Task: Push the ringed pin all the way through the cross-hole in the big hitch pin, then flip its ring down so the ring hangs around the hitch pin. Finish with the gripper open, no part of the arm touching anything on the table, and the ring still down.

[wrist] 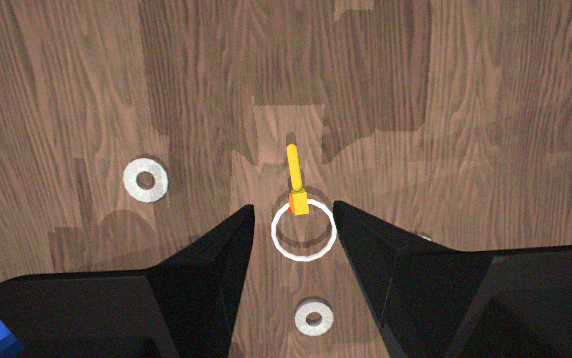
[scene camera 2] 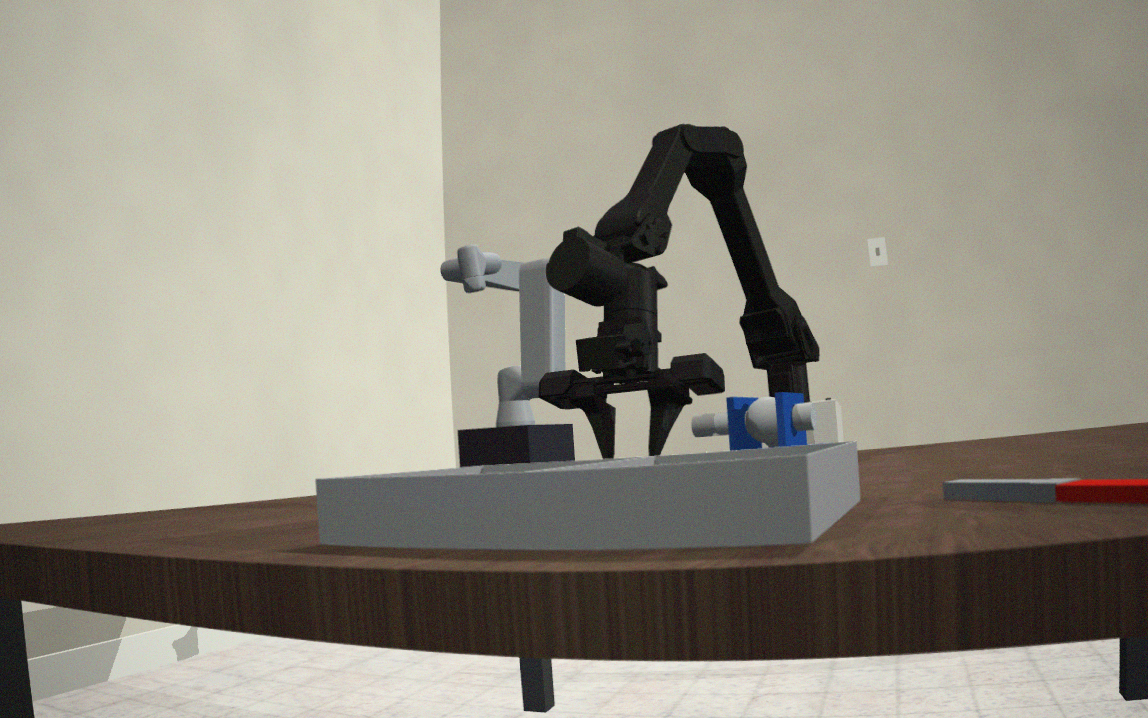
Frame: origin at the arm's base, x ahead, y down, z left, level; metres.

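Seen in the pictures: gripper, fingertip midpoint: (wrist: 293, 209).
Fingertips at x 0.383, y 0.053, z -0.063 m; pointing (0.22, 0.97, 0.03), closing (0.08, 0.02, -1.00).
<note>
Pixels of each thing's middle, then the offset from my fingertips to it. "*": a spot on its surface instead.
- square head at a spot on its surface: (wrist: 294, 170) * dy +0.019, dx +0.020, dz +0.000 m
- grey tray at the middle of its body: (scene camera 2: 602, 495) dy +0.009, dx +0.295, dz +0.126 m
- grey-and-red bar at the middle of its body: (scene camera 2: 1069, 490) dy +0.024, dx +0.272, dz +0.409 m
The ringed pin lies on the table in the wrist view, its yellow shaft and square head (wrist: 294, 170) pointing up the view and its white ring (wrist: 274, 243) toward the gripper. My gripper (scene camera 2: 631, 455) (wrist: 293, 209) is open and empty. In the wrist view its fingertips stand on either side of the ring, the right tip very near the ring's edge; how high they are above it is hard to tell. The big grey hitch pin (scene camera 2: 762, 421) lies through the blue stand (scene camera 2: 790, 419) at the right of the arm. Its cross-hole does not show.
White washers (wrist: 132, 181) (wrist: 300, 320) lie left of the pin and below the ring; a bit of another pale thing shows behind the right finger. A grey tray (scene camera 2: 558, 512) stands in front of the arm. A grey arm on a dark block (scene camera 2: 495, 446) stands behind. A grey-and-red bar (scene camera 2: 998, 491) lies right.
</note>
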